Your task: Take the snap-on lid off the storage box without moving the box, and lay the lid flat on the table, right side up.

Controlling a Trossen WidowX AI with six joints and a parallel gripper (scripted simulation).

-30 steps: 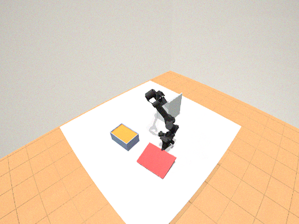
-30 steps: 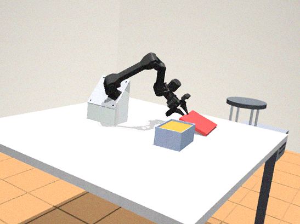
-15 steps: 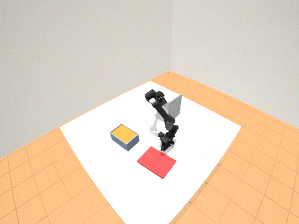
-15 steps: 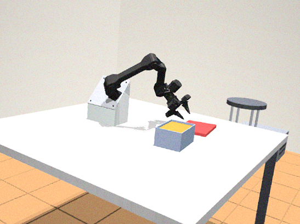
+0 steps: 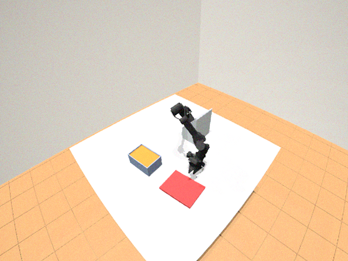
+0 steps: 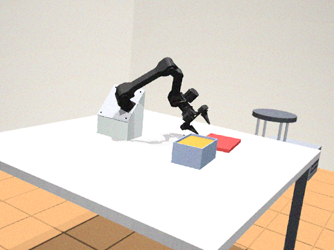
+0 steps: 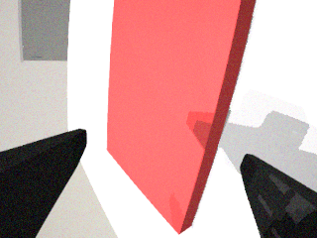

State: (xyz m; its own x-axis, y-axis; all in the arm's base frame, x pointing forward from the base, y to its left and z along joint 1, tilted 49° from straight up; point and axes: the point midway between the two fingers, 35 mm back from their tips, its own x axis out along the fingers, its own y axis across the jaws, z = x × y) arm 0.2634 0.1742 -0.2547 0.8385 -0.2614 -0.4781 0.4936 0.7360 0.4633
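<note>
Right now my gripper tip is 9 cm short of the red lid, 5 cm above it and 2 cm to the right of it. The rest, counted from my gripper tip: pale blue storage box: 31 cm to the right, 16 cm ahead, 2 cm below.
</note>
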